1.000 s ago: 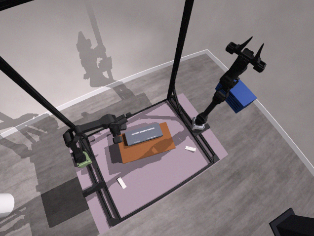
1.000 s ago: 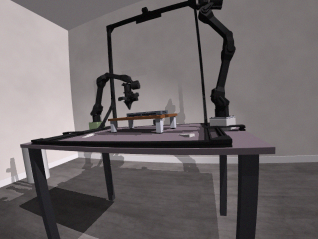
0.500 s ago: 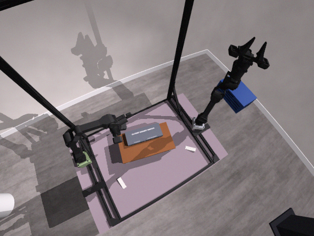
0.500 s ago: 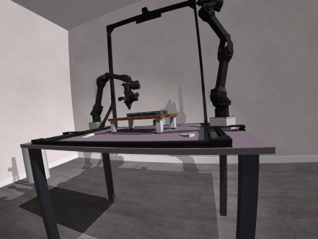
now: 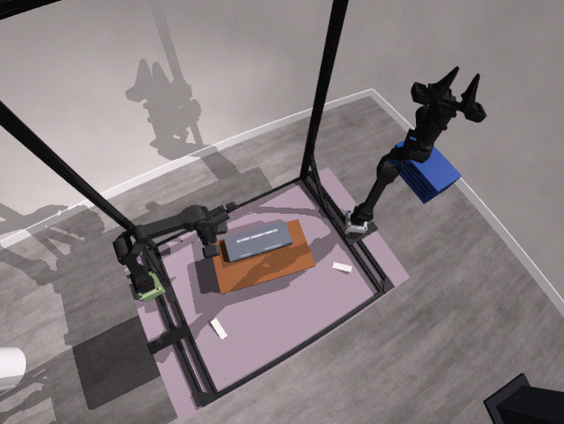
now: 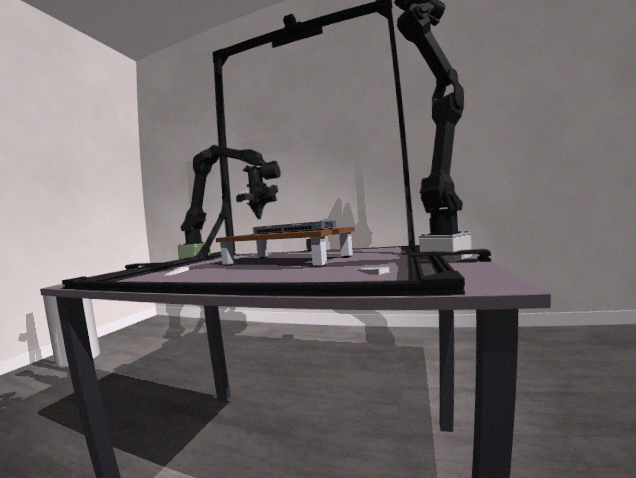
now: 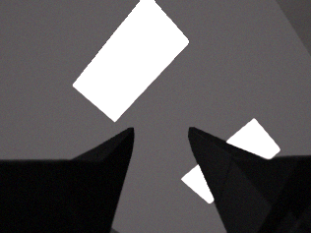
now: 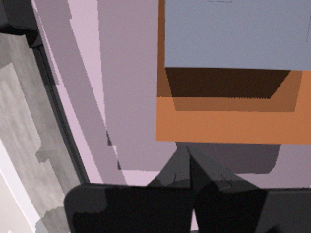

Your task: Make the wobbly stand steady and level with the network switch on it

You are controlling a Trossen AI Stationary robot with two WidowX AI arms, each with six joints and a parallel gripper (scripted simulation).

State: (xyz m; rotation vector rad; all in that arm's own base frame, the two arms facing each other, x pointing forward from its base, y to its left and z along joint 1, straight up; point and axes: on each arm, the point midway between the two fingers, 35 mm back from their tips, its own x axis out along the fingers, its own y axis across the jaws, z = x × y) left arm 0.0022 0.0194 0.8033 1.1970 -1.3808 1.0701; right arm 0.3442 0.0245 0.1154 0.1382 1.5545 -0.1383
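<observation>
The white wedge lies 170 mm ahead of my left hand, 140 mm to the right of it and 860 mm below it. The rest, counted from my left hand: stand: 10 mm ahead, 500 mm to the right, 820 mm below; then grey network switch: 50 mm behind, 490 mm to the right, 760 mm below.
</observation>
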